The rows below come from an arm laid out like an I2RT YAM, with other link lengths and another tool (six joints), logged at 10 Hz.
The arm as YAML. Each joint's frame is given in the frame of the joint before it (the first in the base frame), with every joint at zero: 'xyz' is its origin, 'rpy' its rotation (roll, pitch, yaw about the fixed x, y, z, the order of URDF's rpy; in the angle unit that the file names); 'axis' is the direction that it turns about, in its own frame. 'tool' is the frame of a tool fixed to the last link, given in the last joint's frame.
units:
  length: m
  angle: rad
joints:
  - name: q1
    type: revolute
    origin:
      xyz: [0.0, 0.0, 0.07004]
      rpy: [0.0, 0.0, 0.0]
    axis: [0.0, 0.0, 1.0]
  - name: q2
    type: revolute
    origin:
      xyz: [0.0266, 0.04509, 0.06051]
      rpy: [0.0, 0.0, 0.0]
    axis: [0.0, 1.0, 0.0]
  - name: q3
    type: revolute
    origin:
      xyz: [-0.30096, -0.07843, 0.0]
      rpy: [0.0, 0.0, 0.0]
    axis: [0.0, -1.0, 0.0]
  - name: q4
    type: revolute
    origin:
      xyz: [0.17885, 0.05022, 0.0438]
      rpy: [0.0, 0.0, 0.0]
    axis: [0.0, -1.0, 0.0]
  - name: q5
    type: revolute
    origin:
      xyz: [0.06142, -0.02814, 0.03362]
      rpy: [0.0, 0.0, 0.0]
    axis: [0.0, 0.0, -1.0]
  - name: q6
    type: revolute
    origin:
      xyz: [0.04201, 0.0, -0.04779]
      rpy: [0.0, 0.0, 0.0]
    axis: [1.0, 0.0, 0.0]
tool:
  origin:
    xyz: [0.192, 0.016, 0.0]
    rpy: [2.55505, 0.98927, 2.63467]
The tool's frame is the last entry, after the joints.
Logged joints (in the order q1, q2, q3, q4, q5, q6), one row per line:
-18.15 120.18 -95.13 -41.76 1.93 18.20
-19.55 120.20 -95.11 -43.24 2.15 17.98
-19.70 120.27 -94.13 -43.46 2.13 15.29
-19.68 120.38 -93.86 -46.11 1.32 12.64
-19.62 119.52 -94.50 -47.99 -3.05 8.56
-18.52 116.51 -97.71 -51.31 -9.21 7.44
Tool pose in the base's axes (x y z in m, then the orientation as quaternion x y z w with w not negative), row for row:
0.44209 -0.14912 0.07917 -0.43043 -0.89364 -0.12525 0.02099
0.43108 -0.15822 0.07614 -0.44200 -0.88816 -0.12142 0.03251
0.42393 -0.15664 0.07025 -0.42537 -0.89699 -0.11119 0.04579
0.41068 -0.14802 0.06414 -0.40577 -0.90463 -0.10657 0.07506
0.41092 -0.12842 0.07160 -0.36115 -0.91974 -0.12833 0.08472
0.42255 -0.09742 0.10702 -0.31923 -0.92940 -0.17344 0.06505
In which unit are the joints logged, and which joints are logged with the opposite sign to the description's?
The joints are logged in degrees. Opposite sign: q3.
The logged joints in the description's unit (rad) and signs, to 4 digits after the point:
-0.3168 2.0975 1.6603 -0.7288 0.0337 0.3176
-0.3412 2.0979 1.6600 -0.7547 0.0375 0.3138
-0.3438 2.0991 1.6429 -0.7585 0.0372 0.2669
-0.3435 2.1010 1.6382 -0.8048 0.0230 0.2206
-0.3424 2.0860 1.6493 -0.8376 -0.0532 0.1494
-0.3232 2.0335 1.7054 -0.8955 -0.1607 0.1299

